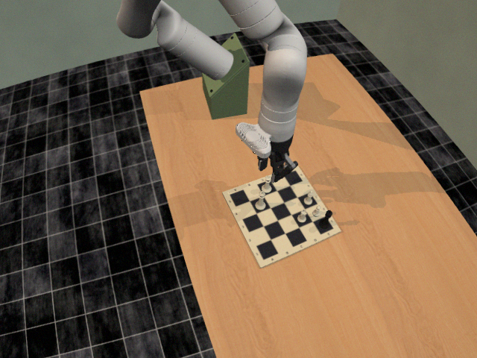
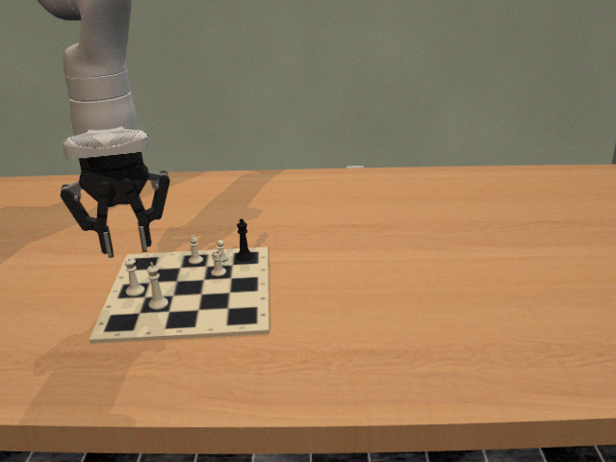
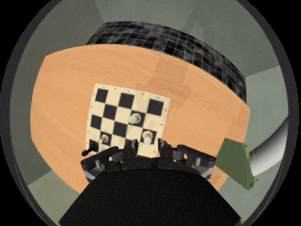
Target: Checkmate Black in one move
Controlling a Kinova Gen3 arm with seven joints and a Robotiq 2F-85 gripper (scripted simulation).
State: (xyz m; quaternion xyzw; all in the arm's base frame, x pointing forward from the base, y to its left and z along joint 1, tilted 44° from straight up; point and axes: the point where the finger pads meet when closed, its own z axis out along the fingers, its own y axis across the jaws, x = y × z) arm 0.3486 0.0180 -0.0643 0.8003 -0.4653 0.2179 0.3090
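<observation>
Right now my hand is 50 mm above the white chess piece. Also, from my hand: white pawn 100 mm to the left, 90 mm ahead, 70 mm below; chessboard 80 mm below, 70 mm ahead, 20 mm to the left; tall white piece 50 mm below, 50 mm ahead, 30 mm to the right.
</observation>
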